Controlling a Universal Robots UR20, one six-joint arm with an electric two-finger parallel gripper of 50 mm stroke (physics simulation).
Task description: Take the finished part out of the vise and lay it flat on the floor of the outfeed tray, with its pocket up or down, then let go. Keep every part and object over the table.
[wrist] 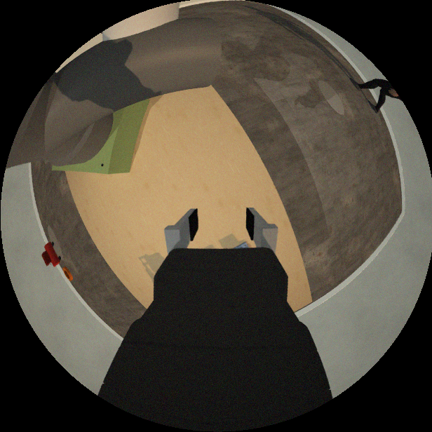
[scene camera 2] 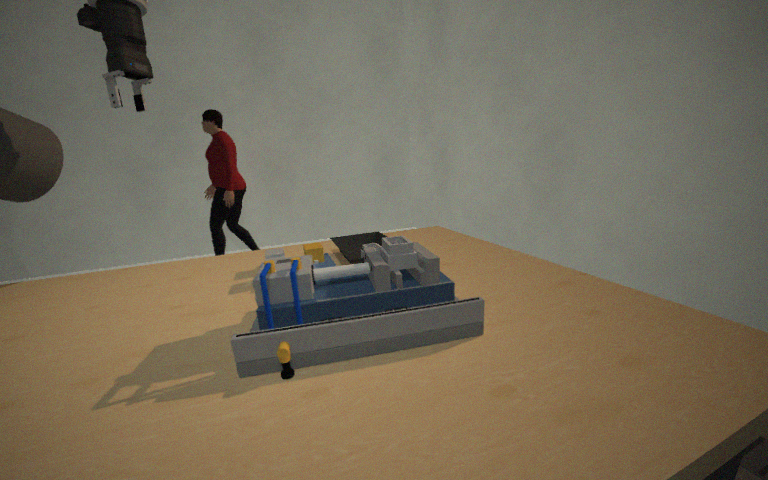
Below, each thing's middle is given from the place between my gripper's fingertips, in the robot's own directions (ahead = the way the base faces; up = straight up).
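Measured from the blue base [scene camera 2: 312, 311], my gripper is well above it, well short of it and a long way to the left of it. There is also a long grey rail [scene camera 2: 264, 345], and I find it 37 cm ahead of my hand, 50 cm to the right of it and 35 cm below it.
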